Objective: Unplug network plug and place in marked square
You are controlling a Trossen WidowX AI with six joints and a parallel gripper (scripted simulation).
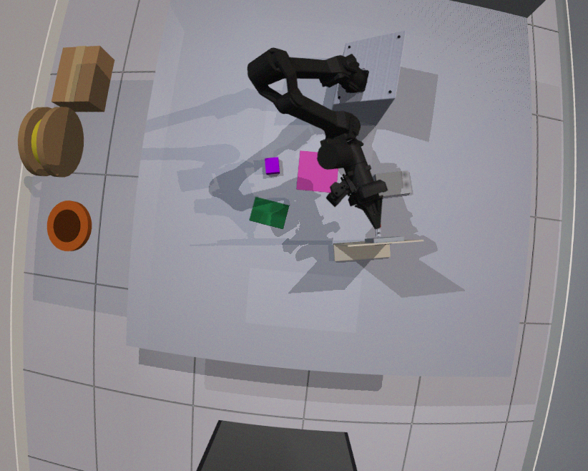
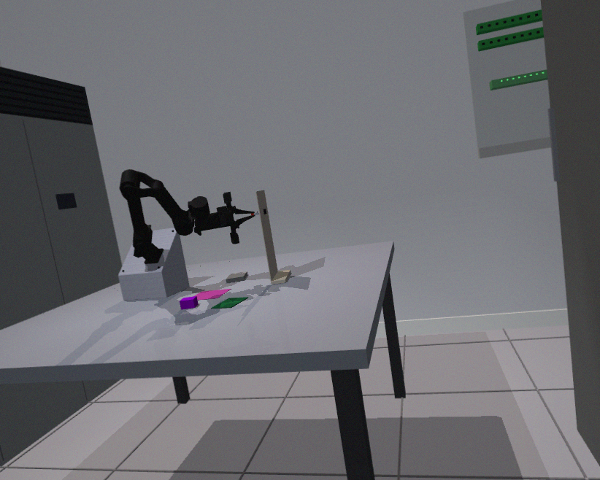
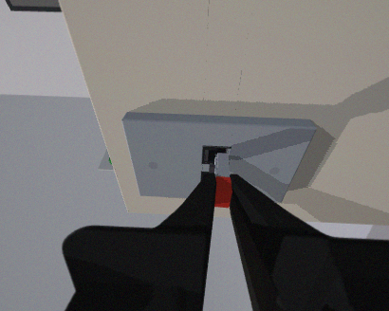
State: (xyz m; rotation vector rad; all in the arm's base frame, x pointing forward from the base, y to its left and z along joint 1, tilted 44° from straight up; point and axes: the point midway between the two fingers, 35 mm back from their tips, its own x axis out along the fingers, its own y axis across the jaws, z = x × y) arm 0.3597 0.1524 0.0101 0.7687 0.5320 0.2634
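Now: the magenta square 140 mm behind my gripper tip, 170 mm to the right of it and 250 mm below it. From my gripper tip the other things lie so: upright panel: 40 mm ahead, 20 mm to the left, 100 mm below; then grey block: 160 mm behind, 60 mm to the left, 240 mm below; then network plug: right at my gripper tip.
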